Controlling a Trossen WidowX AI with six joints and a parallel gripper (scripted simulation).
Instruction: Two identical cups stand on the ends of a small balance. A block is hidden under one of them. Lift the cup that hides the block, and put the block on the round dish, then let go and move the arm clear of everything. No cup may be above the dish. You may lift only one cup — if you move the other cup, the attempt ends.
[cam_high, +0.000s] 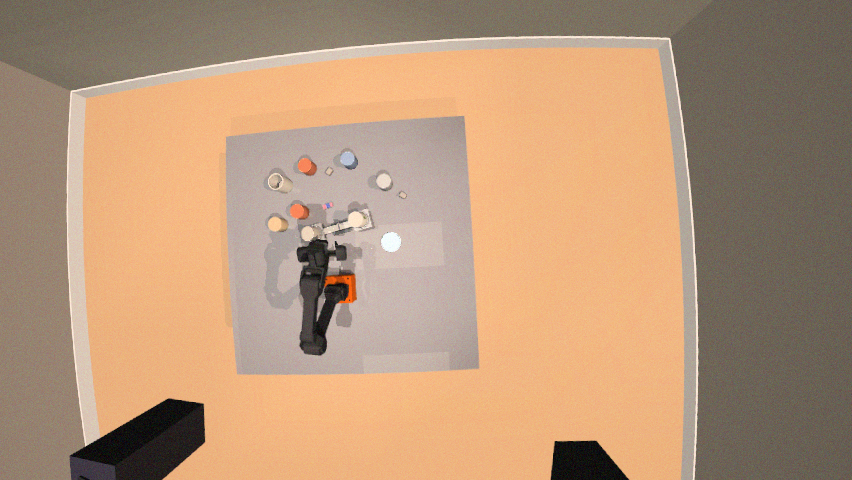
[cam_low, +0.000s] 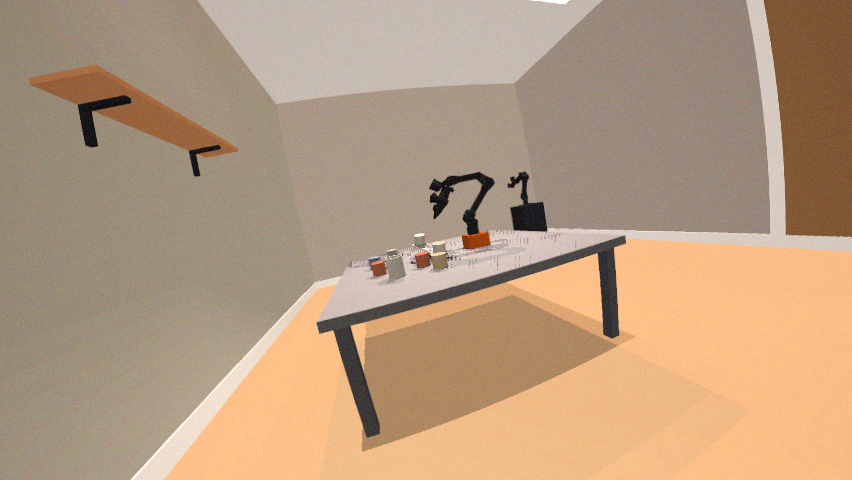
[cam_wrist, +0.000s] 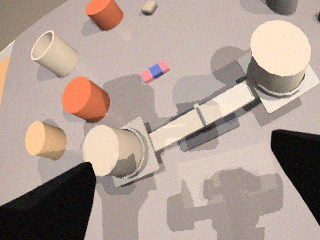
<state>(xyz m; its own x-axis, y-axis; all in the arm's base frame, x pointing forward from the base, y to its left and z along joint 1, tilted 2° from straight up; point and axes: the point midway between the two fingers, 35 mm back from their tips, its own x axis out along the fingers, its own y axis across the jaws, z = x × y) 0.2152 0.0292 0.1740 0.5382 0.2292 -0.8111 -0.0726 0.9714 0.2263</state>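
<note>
Now: the pale grey block 190 mm below my gripper tip, 140 mm to the left of it and 40 mm ahead of it. Also, from my gripper tip: blue eraser 220 mm below, 180 mm ahead, 80 mm to the left; balance beam 190 mm below, 80 mm ahead, 10 mm to the left; pale blue round dish 250 mm to the right, 230 mm below, 10 mm ahead.
</note>
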